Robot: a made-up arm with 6 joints.
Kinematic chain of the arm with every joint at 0, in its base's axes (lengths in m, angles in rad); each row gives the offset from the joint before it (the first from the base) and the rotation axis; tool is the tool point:
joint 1: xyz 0 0 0.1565 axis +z
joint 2: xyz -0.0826 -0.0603 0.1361 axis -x
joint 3: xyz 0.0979 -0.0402 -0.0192 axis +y
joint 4: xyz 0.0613 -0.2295 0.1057 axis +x
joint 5: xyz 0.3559 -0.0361 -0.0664 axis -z
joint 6: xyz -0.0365 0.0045 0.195 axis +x
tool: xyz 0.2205 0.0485 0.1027
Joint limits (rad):
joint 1: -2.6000..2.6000
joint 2: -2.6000..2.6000
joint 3: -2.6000..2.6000
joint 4: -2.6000..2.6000
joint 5: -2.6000..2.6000
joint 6: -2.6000..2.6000
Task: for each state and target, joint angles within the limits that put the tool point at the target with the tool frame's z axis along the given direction. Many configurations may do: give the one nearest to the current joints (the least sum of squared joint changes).
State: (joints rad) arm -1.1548 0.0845 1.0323 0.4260 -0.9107 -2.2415
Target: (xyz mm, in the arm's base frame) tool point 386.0 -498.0 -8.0 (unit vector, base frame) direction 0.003 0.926 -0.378
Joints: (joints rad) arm -0.4678 -0.0942 0.6588 -0.0075 -0.0630 -2.2232
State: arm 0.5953 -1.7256 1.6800 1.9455 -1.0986 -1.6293
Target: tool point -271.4 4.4 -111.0 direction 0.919 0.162 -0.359
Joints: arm 1.3050 -1.6215 2.4454 1.8546 -1.9085 -1.1409
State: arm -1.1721 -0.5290 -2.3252 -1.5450 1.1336 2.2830
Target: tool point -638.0 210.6 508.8 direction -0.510 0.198 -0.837
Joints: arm -1.1757 -0.5810 -1.7817 -1.1330 0.4763 2.1115
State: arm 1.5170 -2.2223 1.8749 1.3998 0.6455 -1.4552
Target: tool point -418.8 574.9 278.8 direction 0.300 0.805 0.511
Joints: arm 0.9851 -2.0968 1.4000 0.9320 0.6064 -1.3975
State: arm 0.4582 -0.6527 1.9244 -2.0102 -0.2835 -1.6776
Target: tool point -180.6 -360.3 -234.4 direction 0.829 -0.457 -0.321
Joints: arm 0.8281 -0.5908 2.4092 -2.5914 -0.3832 -2.0544
